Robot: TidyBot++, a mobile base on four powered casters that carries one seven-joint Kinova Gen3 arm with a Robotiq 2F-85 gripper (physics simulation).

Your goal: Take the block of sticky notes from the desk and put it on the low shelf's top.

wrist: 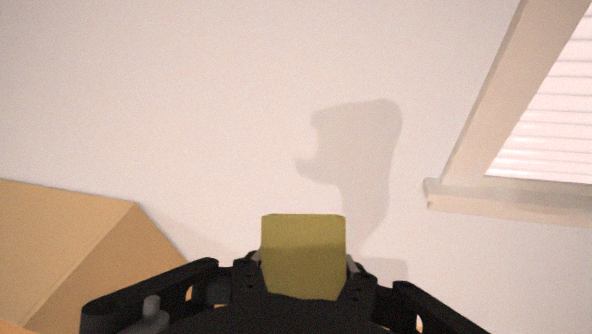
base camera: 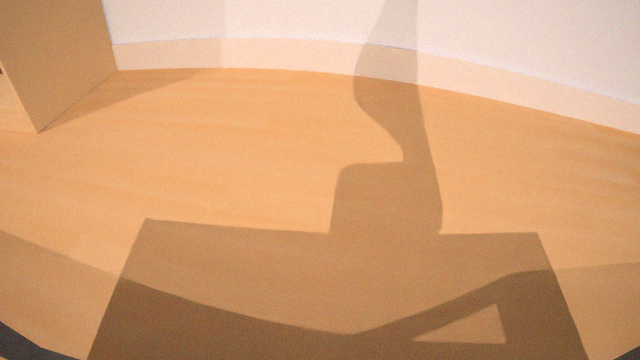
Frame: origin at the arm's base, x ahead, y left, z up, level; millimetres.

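Seen in the pictures: gripper, fingertip midpoint: (wrist: pixel 304 263).
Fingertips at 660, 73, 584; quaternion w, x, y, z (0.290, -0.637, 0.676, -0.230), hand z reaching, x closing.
Observation:
A point is followed by its place in that frame, as x, y, z.
The block of sticky notes (wrist: pixel 304 250) @(649, 70, 624) is a yellow-green block at the bottom middle of the wrist view. My gripper (wrist: pixel 304 263) @(660, 73, 585) is shut on it, with a finger on each side. The low shelf (wrist: pixel 65 220) @(915, 884, 214) (base camera: pixel 60 55) @(796, 706, -252) is light wood. In the wrist view part of its top and its end panel show at the lower left, beyond the left finger. In the base view its end panel stands at the upper left. The held block is apart from the shelf, to the right of it in the wrist view. The desk does not show in either view.
A white wall (base camera: pixel 300 17) @(928, 67, -252) (wrist: pixel 200 100) @(958, 287, 575) with a pale baseboard (base camera: pixel 280 54) @(921, 117, -353) runs behind the wood floor (base camera: pixel 225 130) @(633, 185, -396). A window frame (wrist: pixel 490 120) @(879, -171, 567) with a sill (wrist: pixel 500 200) @(846, -230, 436) is at the right of the wrist view. Shadows of the robot fall on the floor and wall.

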